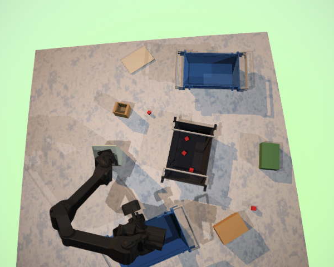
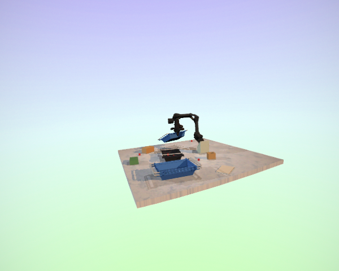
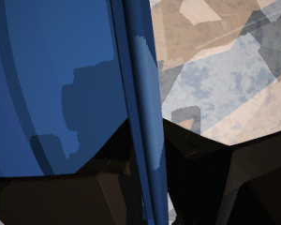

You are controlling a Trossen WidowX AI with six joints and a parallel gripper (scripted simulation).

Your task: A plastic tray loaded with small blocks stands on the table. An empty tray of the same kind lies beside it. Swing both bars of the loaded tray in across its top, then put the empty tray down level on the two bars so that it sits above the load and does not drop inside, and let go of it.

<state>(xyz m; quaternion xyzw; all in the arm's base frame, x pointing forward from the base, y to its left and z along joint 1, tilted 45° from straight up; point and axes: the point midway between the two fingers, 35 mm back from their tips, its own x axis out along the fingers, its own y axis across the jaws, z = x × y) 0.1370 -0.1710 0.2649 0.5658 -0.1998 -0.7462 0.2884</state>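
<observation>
My gripper tip is now 2 cm short of the blue tray and 8 cm to the left of it. Also, from my gripper tip: green block 61 cm ahead, 18 cm to the left, 13 cm below; then brown box 3 cm behind, 53 cm to the left, 14 cm below; then orange block 35 cm ahead, 9 cm to the right, 12 cm below.
</observation>
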